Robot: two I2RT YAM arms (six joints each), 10 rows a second.
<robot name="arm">
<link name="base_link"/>
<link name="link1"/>
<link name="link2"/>
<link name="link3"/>
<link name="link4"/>
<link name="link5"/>
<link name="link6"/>
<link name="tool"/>
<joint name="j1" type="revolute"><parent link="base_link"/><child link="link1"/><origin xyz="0 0 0.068"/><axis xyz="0 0 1"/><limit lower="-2.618" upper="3.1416"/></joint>
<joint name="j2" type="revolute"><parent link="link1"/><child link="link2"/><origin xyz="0.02 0.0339 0.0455" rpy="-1.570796 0 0"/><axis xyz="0 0 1"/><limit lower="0" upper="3.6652"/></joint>
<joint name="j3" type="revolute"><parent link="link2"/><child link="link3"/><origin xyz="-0.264 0 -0.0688" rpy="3.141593 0 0"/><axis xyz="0 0 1"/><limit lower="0" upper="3.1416"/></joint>
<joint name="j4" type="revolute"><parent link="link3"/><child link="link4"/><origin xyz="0.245 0.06 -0.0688" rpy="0 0 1.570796"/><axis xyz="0 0 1"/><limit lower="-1.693" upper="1.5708"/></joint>
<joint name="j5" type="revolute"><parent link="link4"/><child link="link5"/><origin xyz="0.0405 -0.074 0.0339" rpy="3.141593 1.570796 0"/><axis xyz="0 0 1"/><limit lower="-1.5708" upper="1.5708"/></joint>
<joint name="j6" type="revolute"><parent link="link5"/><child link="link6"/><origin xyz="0 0.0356 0.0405" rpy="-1.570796 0 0"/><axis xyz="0 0 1"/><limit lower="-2.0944" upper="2.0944"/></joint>
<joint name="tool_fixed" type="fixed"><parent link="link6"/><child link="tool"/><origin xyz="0 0 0" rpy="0 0 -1.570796"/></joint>
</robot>
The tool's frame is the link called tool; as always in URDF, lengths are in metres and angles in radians.
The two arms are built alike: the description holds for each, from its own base.
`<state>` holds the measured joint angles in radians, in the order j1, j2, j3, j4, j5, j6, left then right.
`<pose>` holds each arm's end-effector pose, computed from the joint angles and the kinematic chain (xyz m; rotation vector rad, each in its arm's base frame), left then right.
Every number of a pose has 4 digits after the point. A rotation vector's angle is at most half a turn.
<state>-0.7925 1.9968 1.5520 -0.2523 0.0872 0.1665 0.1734 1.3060 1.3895 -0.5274 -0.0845 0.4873</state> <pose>0.3207 -0.3297 0.2324 1.1030 2.0196 -0.4263 0.2841 0.0528 0.4015 0.2662 2.0322 0.5018</pose>
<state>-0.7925 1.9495 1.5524 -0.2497 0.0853 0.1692 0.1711 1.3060 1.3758 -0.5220 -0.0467 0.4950</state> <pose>0.3167 -0.3255 0.2534 1.0830 1.9725 -0.4349 0.2852 0.0510 0.3974 0.3016 2.0319 0.4657</pose>
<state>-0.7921 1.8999 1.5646 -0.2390 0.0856 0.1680 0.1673 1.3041 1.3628 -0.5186 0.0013 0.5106</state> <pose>0.3127 -0.3213 0.2799 1.0504 1.9075 -0.4523 0.2857 0.0482 0.3938 0.3522 2.0267 0.4232</pose>
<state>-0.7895 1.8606 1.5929 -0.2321 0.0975 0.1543 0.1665 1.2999 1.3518 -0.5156 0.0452 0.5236</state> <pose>0.3099 -0.3174 0.3071 1.0107 1.8463 -0.4874 0.2852 0.0463 0.3915 0.3934 2.0180 0.3860</pose>
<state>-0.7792 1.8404 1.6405 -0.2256 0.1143 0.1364 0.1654 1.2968 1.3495 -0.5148 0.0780 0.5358</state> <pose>0.3116 -0.3135 0.3330 0.9648 1.7887 -0.5239 0.2846 0.0447 0.3917 0.4261 2.0057 0.3608</pose>
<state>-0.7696 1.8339 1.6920 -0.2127 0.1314 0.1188 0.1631 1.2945 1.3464 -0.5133 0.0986 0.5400</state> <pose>0.3143 -0.3110 0.3552 0.9238 1.7321 -0.5586 0.2843 0.0432 0.3914 0.4447 1.9980 0.3417</pose>
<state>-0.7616 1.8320 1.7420 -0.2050 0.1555 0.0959 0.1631 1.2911 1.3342 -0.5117 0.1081 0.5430</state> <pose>0.3161 -0.3090 0.3745 0.8912 1.6853 -0.6011 0.2837 0.0428 0.3883 0.4543 2.0017 0.3318</pose>
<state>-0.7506 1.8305 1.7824 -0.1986 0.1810 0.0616 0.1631 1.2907 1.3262 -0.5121 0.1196 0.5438</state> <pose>0.3182 -0.3056 0.3902 0.8545 1.6546 -0.6476 0.2838 0.0424 0.3857 0.4629 2.0060 0.3182</pose>
